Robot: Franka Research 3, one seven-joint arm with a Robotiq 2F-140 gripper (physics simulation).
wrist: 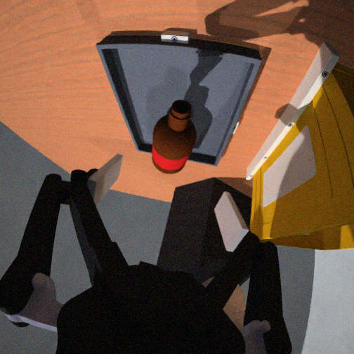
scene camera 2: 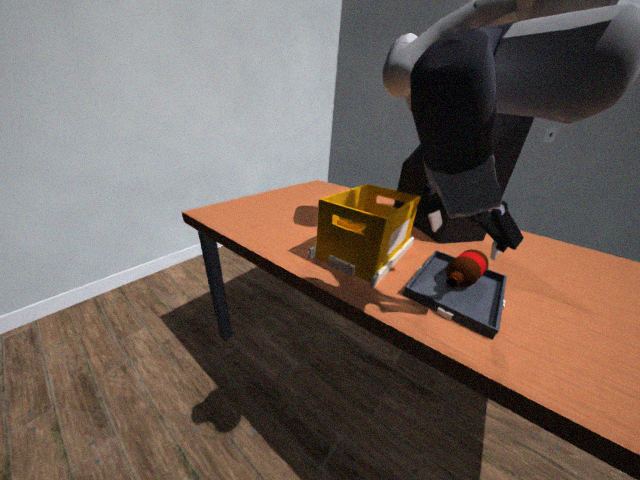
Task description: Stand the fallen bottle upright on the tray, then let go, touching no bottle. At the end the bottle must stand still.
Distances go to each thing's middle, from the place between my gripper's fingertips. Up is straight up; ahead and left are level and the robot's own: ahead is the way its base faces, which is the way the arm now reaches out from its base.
Labels:
The brown bottle [scene camera 2: 468,267] is 4 cm behind my hand, 4 cm to the left of it and 10 cm below it.

